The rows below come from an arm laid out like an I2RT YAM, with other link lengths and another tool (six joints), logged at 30 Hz.
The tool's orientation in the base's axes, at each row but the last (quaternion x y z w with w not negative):
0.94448, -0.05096, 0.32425, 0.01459
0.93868, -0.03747, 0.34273, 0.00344
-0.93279, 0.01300, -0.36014, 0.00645
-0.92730, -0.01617, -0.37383, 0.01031
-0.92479, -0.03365, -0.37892, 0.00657
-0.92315, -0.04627, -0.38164, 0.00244
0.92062, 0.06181, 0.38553, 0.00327
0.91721, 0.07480, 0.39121, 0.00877
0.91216, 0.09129, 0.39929, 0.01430
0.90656, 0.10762, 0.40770, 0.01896
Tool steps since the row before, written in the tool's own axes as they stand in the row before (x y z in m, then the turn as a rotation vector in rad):
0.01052, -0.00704, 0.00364, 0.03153, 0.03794, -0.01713
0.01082, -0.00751, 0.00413, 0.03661, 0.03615, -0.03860
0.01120, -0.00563, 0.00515, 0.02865, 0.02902, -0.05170
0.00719, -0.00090, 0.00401, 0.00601, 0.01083, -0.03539
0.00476, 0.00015, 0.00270, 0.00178, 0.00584, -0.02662
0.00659, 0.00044, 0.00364, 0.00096, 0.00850, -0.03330
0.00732, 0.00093, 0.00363, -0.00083, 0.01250, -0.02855
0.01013, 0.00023, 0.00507, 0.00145, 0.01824, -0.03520
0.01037, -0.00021, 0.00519, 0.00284, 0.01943, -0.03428
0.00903, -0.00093, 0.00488, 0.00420, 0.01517, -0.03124
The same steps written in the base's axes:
0.01122, 0.00587, 0.00362, 0.01026, -0.03943, 0.03267
0.01145, 0.00662, 0.00395, 0.00045, -0.03730, 0.05240
0.01186, 0.00532, 0.00383, -0.01410, -0.02997, 0.05691
0.00792, 0.00118, 0.00211, -0.01979, -0.01179, 0.02958
0.00528, 0.00022, 0.00142, -0.01699, -0.00673, 0.02030
0.00724, 0.00026, 0.00208, -0.02204, -0.00971, 0.02454
0.00777, 0.00008, 0.00269, -0.01946, -0.01369, 0.02014
0.01059, 0.00145, 0.00376, -0.02194, -0.01932, 0.02682
0.01065, 0.00229, 0.00397, -0.02016, -0.02020, 0.02732
0.00928, 0.00307, 0.00327, -0.01779, -0.01559, 0.02577

